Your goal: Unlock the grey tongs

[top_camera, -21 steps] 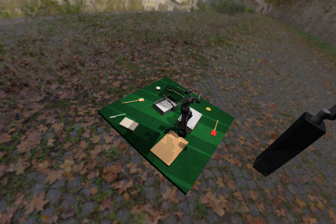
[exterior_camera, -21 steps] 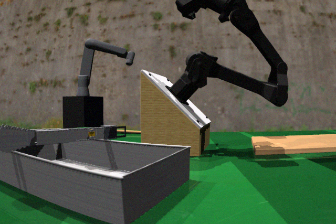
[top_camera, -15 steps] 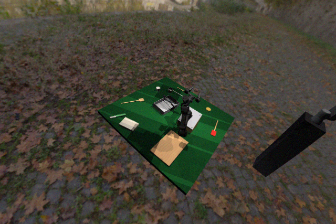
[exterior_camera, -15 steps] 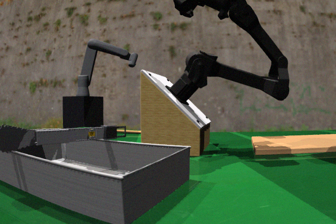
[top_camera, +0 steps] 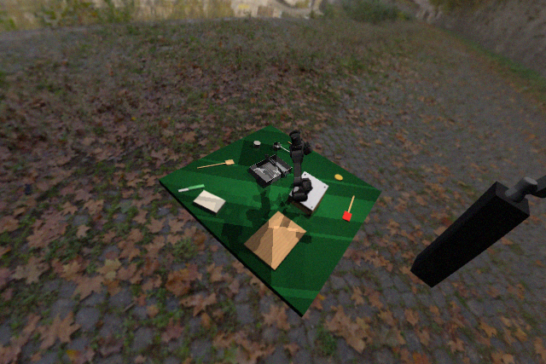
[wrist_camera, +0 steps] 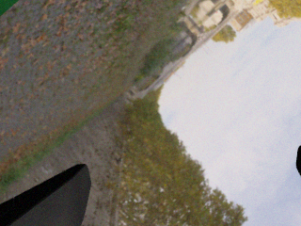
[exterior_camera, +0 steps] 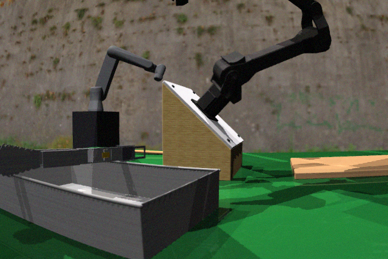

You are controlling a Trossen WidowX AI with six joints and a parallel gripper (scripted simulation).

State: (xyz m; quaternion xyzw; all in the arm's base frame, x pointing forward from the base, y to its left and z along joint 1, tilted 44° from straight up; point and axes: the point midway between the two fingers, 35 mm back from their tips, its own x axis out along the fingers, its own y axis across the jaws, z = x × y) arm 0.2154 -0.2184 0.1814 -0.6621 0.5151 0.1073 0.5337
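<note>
The grey roasting tin is 170 mm ahead of my gripper tip, 40 mm to the left of it and 420 mm below it. From my gripper tip the other things lie so: beige block (190 mm ahead, 620 mm to the left, 440 mm below); then wooden board (290 mm behind, 450 mm to the left, 440 mm below); then red spatula (490 mm behind, 170 mm to the right, 440 mm below).
</note>
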